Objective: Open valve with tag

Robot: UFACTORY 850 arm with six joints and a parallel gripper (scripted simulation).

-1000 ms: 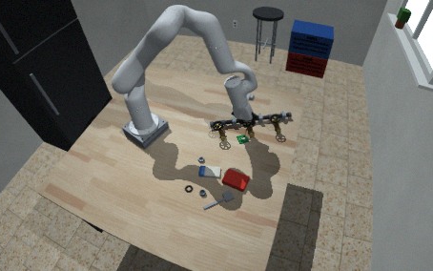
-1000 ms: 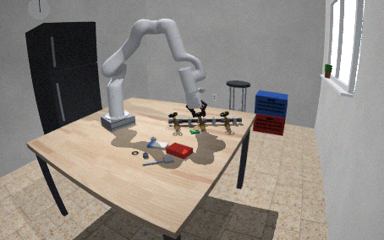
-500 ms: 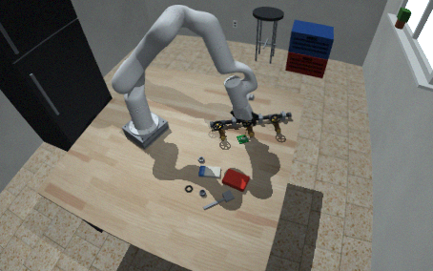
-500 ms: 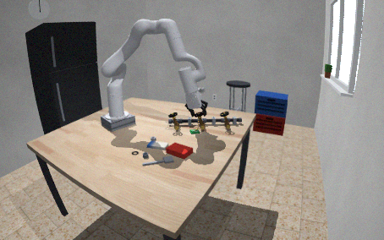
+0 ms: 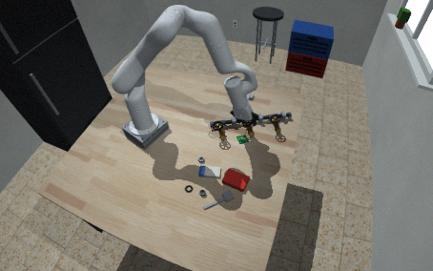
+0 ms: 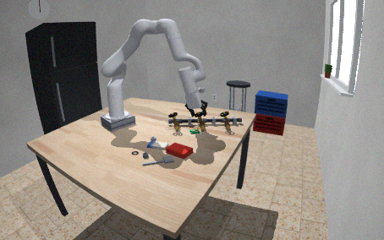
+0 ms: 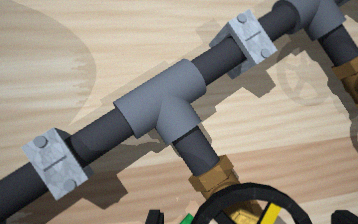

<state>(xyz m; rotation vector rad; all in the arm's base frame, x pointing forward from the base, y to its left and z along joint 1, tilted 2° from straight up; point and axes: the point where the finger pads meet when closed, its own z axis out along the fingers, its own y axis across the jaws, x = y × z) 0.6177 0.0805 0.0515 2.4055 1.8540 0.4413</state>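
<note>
Right now my hand is 10 cm above the green tag, 5 cm to the left of it and 3 cm past it. From my hand the other things lie so: grey scraper 44 cm to the right, 10 cm below, 6 cm behind; then red box 33 cm to the right, 9 cm below, 1 cm behind; then white block 30 cm to the right, 15 cm behind, 10 cm below.
</note>
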